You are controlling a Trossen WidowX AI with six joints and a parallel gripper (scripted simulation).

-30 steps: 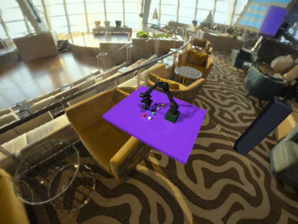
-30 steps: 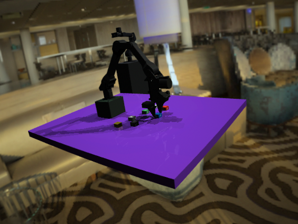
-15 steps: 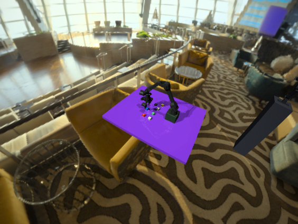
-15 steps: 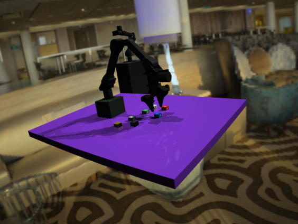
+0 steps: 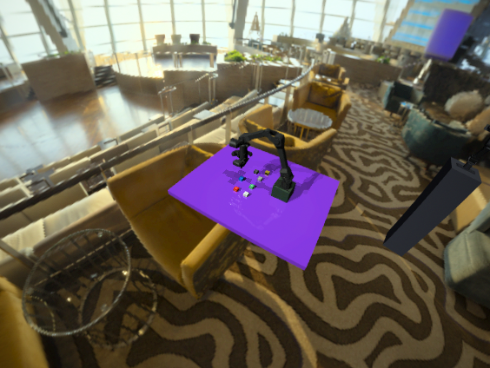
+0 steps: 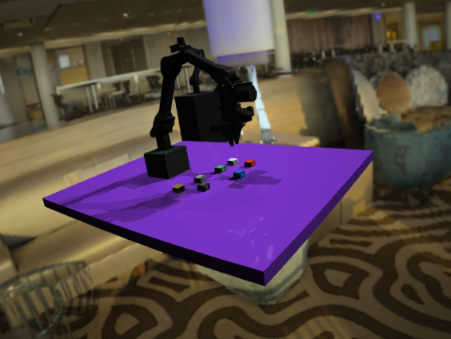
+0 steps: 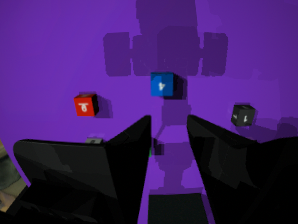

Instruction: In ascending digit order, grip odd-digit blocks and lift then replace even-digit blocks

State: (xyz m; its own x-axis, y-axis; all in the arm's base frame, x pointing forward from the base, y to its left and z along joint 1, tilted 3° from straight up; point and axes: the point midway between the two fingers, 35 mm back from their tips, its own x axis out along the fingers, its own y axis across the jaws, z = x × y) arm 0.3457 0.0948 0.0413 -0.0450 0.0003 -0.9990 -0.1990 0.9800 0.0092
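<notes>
Right now the green block is 120 mm behind my gripper tip, 10 mm to the left of it and 110 mm below it. Round my gripper tip: red block (50 mm behind, 110 mm to the left, 110 mm below); blue block (110 mm below); grey block (100 mm behind, 110 mm to the right, 110 mm below).
</notes>
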